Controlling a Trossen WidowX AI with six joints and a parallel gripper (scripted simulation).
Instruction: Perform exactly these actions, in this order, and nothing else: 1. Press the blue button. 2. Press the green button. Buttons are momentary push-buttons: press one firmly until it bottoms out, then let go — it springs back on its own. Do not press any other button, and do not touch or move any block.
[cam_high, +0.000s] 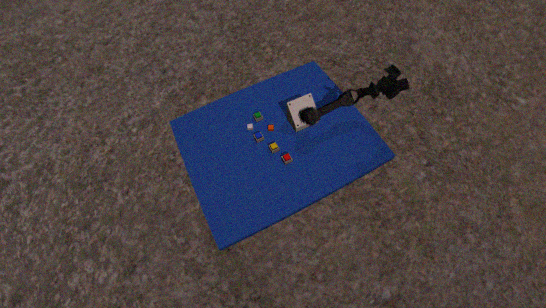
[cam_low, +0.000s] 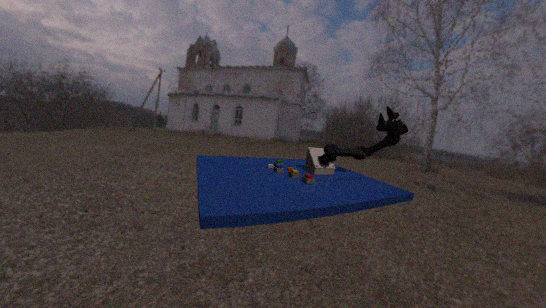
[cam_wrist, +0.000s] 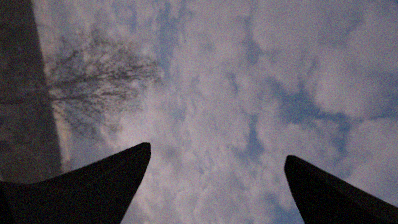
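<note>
Right now my gripper tip is 550 mm short of the blue button, 250 mm to the left of it and 420 mm above it. The rest, counted from my gripper tip: yellow button (500 mm ahead, 140 mm to the right, 420 mm below); then red button (480 mm ahead, 50 mm to the right, 420 mm below); then orange block (450 mm ahead, 280 mm to the right, 440 mm below).
</note>
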